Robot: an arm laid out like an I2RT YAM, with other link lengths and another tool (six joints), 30 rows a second.
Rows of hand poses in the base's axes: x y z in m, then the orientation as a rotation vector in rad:
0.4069, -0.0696, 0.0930, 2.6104, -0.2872, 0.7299
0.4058, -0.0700, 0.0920, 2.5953, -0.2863, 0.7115
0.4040, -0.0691, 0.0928, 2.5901, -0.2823, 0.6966
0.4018, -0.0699, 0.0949, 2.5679, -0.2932, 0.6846
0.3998, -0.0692, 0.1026, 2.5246, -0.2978, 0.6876
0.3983, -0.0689, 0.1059, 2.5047, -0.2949, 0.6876
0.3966, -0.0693, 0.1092, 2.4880, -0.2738, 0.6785
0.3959, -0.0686, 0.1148, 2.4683, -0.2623, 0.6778
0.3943, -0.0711, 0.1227, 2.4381, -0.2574, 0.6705
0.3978, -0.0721, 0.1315, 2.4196, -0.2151, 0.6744
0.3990, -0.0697, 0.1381, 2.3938, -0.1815, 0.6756
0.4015, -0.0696, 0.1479, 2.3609, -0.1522, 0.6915
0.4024, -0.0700, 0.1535, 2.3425, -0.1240, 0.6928
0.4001, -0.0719, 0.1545, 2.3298, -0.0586, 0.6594
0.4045, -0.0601, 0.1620, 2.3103, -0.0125, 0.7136
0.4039, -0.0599, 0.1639, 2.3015, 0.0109, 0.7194
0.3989, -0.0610, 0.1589, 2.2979, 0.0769, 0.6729
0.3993, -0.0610, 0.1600, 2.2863, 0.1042, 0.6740
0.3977, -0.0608, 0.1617, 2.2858, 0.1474, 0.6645
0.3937, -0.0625, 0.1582, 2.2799, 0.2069, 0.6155
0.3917, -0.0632, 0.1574, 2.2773, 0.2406, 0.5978
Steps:
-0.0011, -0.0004, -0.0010, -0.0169, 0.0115, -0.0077
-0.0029, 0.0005, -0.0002, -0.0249, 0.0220, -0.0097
-0.0051, -0.0003, 0.0019, -0.0441, 0.0265, -0.0259
-0.0071, 0.0004, 0.0096, -0.0827, 0.0193, -0.0412
-0.0086, 0.0007, 0.0129, -0.1020, 0.0176, -0.0452
-0.0103, 0.0003, 0.0162, -0.1248, 0.0258, -0.0379
-0.0110, 0.0010, 0.0218, -0.1464, 0.0261, -0.0361
-0.0126, -0.0015, 0.0297, -0.1769, 0.0289, -0.0432
-0.0091, -0.0025, 0.0385, -0.2052, 0.0310, -0.0187
-0.0079, -0.0001, 0.0451, -0.2380, 0.0327, -0.0024
-0.0054, 0.0000, 0.0549, -0.2740, 0.0220, 0.0125
-0.0045, -0.0004, 0.0605, -0.2981, 0.0235, 0.0278
-0.0068, -0.0023, 0.0615, -0.3304, 0.0578, 0.0642
-0.0024, 0.0095, 0.0690, -0.3507, 0.0221, 0.1043
-0.0030, 0.0097, 0.0709, -0.3630, 0.0204, 0.1204
-0.0080, 0.0086, 0.0659, -0.3866, 0.0658, 0.1584
-0.0076, 0.0086, 0.0670, -0.4024, 0.0680, 0.1763
-0.0092, 0.0088, 0.0687, -0.4117, 0.0821, 0.2065
-0.0132, 0.0071, 0.0652, -0.4335, 0.1284, 0.2402
-0.0152, 0.0064, 0.0644, -0.4430, 0.1471, 0.2618

